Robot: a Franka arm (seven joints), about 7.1 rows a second.
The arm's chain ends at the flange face. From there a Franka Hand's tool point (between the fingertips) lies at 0.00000 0.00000 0.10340 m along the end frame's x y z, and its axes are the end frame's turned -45 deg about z.
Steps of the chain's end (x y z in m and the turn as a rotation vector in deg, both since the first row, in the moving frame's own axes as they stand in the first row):
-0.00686 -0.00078 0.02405 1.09 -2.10 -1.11
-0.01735 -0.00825 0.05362 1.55 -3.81 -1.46
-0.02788 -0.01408 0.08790 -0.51 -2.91 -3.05
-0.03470 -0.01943 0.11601 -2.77 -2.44 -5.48
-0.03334 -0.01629 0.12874 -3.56 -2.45 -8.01
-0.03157 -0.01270 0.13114 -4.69 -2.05 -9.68
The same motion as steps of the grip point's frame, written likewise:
-0.00563 -0.00946 0.02396 2.26 -0.71 -1.11
-0.00940 -0.02490 0.05335 3.79 -1.60 -1.46
-0.01420 -0.03261 0.08776 1.70 -2.42 -3.05
-0.01741 -0.03754 0.11580 -0.23 -3.68 -5.48
-0.01959 -0.03315 0.12845 -0.78 -4.25 -8.01
-0.02161 -0.02723 0.13073 -1.87 -4.77 -9.68

